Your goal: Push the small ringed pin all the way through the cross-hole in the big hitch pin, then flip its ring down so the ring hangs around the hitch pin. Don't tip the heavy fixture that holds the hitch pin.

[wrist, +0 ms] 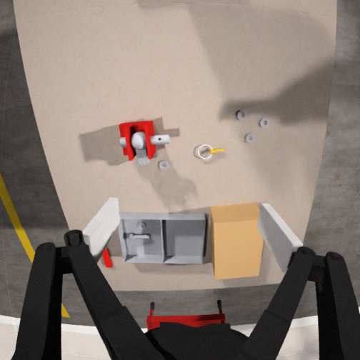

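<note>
The red fixture [151,129] stands left of the middle in the wrist view. The big grey hitch pin [161,139] passes sideways through it, and its right end sticks out with a small dark cross-hole. The small ringed pin [218,150] lies on the table to the right of the fixture, apart from it; it has a yellow shank pointing right and a pale ring at its left end. My gripper [189,213] is wide open and empty, high above the table, with its fingers on either side of the tray and the box.
A grey two-compartment tray [163,240] with a small grey part in its left compartment sits near the table's front edge. A tan box [236,242] stands right of it. Grey nuts [250,137] [163,165] lie about. A red-handled item [107,258] is partly hidden by the left finger.
</note>
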